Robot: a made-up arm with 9 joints. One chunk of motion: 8 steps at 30 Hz.
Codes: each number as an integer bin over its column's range. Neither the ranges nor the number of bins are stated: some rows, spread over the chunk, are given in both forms.
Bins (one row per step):
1: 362 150 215 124 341 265 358 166 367
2: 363 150 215 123 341 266 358 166 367
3: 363 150 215 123 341 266 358 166 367
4: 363 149 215 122 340 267 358 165 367
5: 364 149 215 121 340 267 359 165 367
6: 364 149 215 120 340 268 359 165 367
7: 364 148 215 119 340 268 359 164 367
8: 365 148 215 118 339 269 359 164 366
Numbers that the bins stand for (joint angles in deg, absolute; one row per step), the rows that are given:
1: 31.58 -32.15 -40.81 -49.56 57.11 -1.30 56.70 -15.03 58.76
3: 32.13 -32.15 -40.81 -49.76 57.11 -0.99 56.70 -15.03 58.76
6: 32.68 -32.48 -40.81 -50.33 56.54 -0.36 57.20 -15.41 58.76
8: 33.23 -32.82 -40.81 -50.71 55.97 -0.04 57.20 -15.79 58.11
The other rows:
2: 32.13 -32.15 -40.81 -49.76 57.11 -0.99 56.70 -15.03 58.76
4: 32.13 -32.48 -40.81 -49.95 56.54 -0.67 56.70 -15.41 58.76
5: 32.68 -32.48 -40.81 -50.14 56.54 -0.67 57.20 -15.41 58.76
7: 32.68 -32.82 -40.81 -50.52 56.54 -0.36 57.20 -15.79 58.76

